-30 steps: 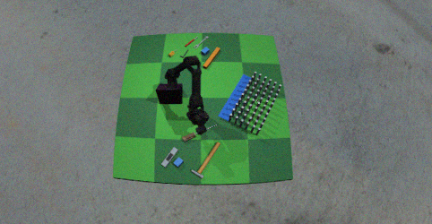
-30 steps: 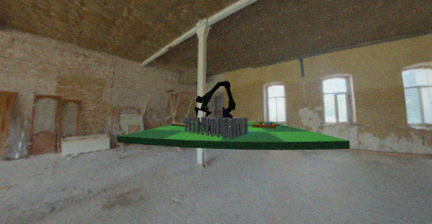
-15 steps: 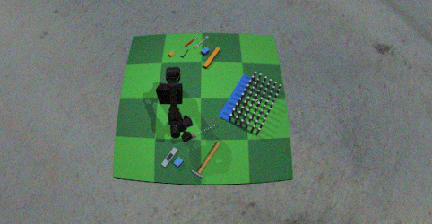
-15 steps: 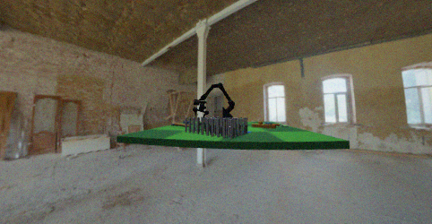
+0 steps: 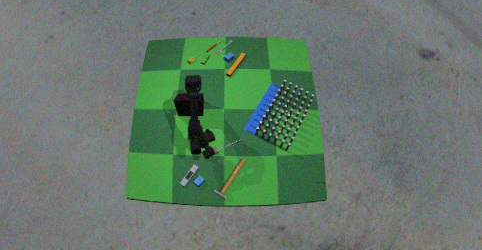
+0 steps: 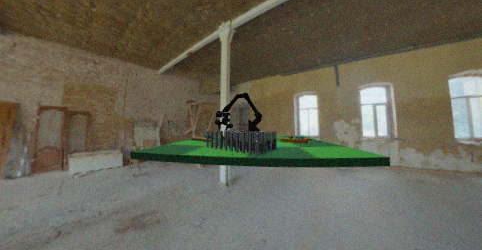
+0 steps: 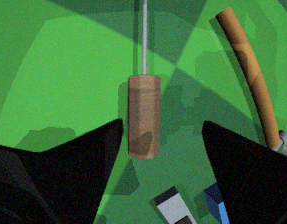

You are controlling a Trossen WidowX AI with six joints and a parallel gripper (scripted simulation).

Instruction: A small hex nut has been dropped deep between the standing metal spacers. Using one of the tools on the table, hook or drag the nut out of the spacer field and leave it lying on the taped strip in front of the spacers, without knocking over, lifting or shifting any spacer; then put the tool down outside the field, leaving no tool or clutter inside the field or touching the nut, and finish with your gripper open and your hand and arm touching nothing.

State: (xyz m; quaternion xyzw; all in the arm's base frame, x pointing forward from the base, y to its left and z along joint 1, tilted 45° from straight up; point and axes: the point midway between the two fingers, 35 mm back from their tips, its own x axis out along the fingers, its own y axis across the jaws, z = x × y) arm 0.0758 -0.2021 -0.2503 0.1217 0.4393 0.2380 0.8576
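Right now the blue taped strip is 37 cm ahead of my gripper tip, 29 cm to the left of it and 8 cm below it. Round my gripper tip: orange bar 23 cm ahead, 64 cm to the left, 7 cm below; red stick 10 cm ahead, 87 cm to the left, 8 cm below; grey block 15 cm behind, 13 cm to the right, 7 cm below.
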